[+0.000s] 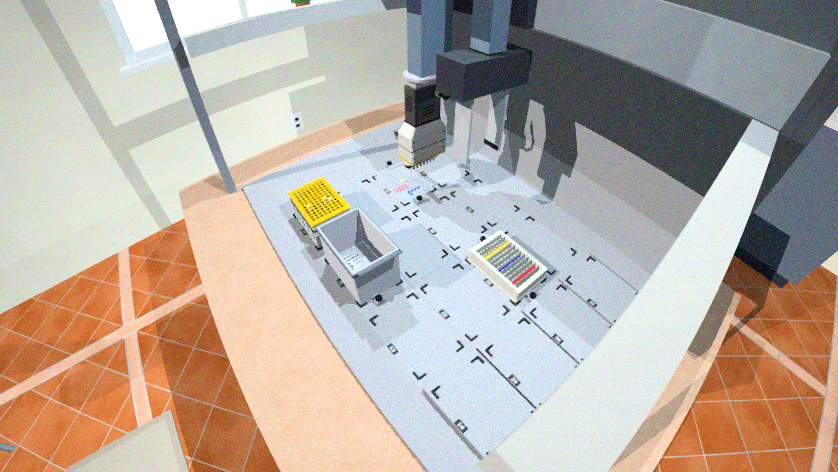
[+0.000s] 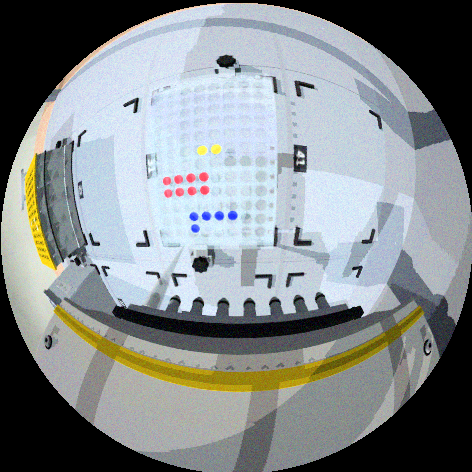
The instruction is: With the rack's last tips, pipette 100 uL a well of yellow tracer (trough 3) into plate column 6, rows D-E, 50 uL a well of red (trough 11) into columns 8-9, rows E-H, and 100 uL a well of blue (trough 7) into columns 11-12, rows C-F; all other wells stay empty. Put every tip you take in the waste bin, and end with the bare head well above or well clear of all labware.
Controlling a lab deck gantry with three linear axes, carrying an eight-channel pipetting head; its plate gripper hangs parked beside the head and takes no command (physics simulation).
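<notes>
The clear plate [image 1: 408,183] [image 2: 240,100] shows yellow in column 6 rows D-E, red in columns 8-9 rows E-H, blue in column 11 rows C-F and column 12 row F. The pipetting head [image 1: 422,140] [image 2: 240,350] stands over the deck beside the column 12 end. A translucent tip [image 2: 162,282] shows on its leftmost channel; seven other channels look bare. The liquid inside is unclear. The yellow tip rack [image 1: 319,202] [image 2: 37,215] has a few pale spots in its holes. The waste bin [image 1: 381,281] holds pale tips. The parked gripper [image 1: 477,134] is open and empty.
The trough block [image 1: 480,270] stands right of the waste bin, with yellow, blue and red strips. Dark clamp knobs [image 2: 226,61] [image 2: 200,264] sit at two plate edges. The bin stands next to the tip rack, and a pale wall borders the deck's right side.
</notes>
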